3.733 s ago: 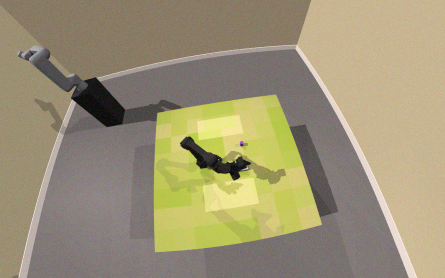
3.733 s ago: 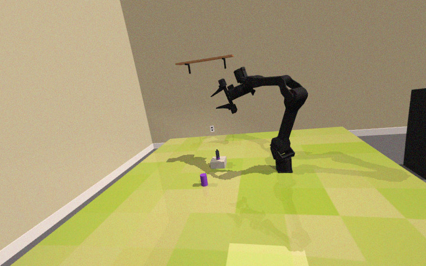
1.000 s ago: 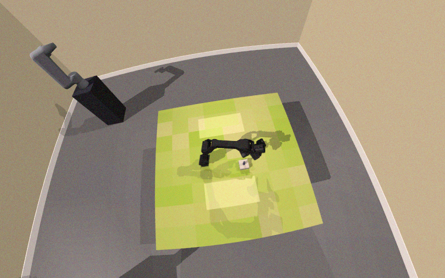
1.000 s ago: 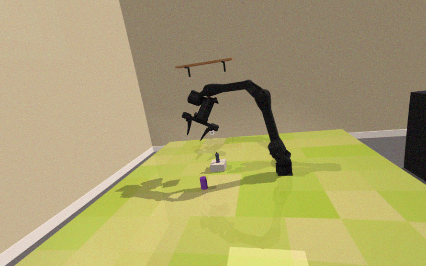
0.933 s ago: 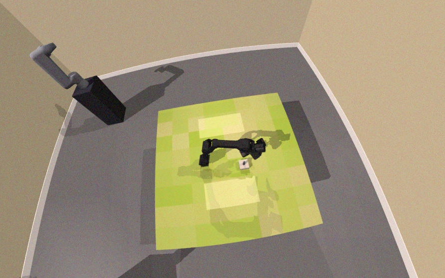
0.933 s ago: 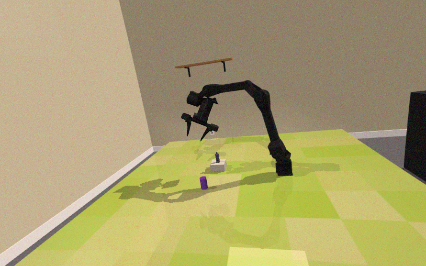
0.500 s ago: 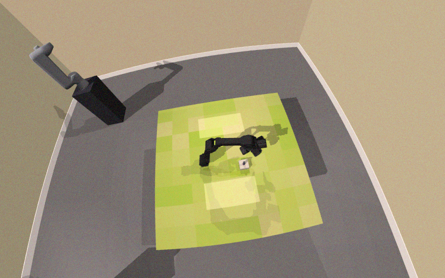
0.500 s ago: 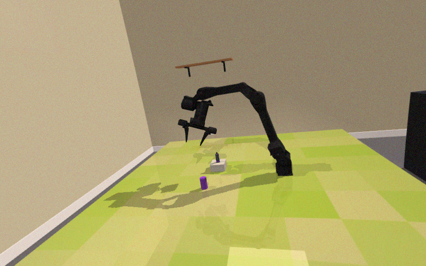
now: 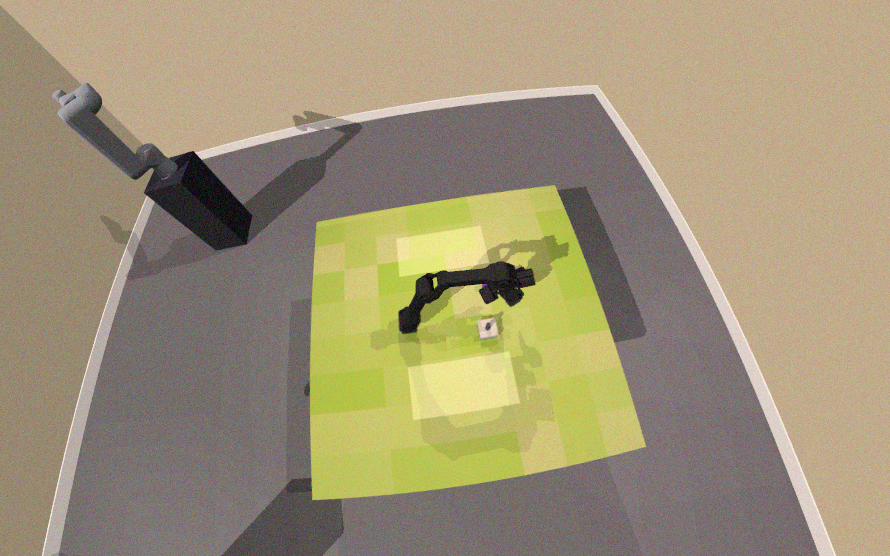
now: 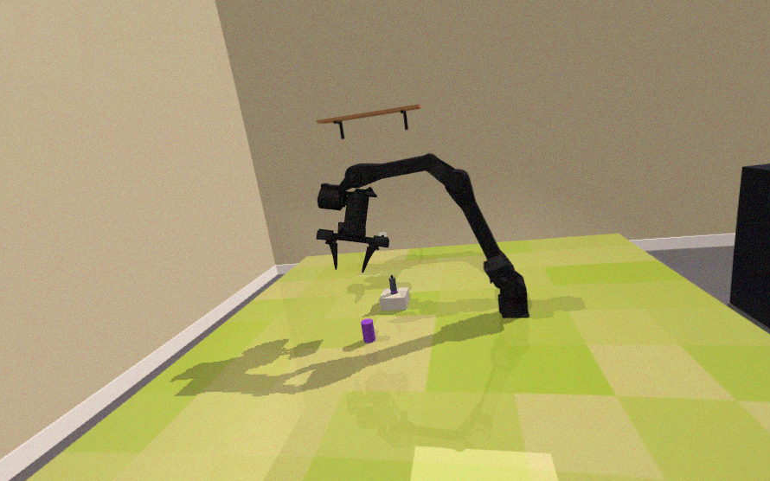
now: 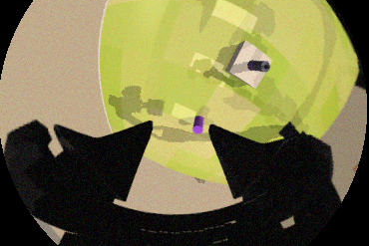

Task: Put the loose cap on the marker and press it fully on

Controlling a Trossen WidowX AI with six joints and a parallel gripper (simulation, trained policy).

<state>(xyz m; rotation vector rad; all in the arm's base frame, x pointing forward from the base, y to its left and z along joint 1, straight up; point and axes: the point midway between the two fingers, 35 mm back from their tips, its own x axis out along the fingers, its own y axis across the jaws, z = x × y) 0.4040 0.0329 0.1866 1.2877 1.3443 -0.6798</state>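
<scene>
The purple cap is 13 cm below my gripper tip, 8 cm to the left of it and 5 cm behind it. From my gripper tip the other things lie so: holder block: 14 cm below, 12 cm to the right, 8 cm behind.
</scene>
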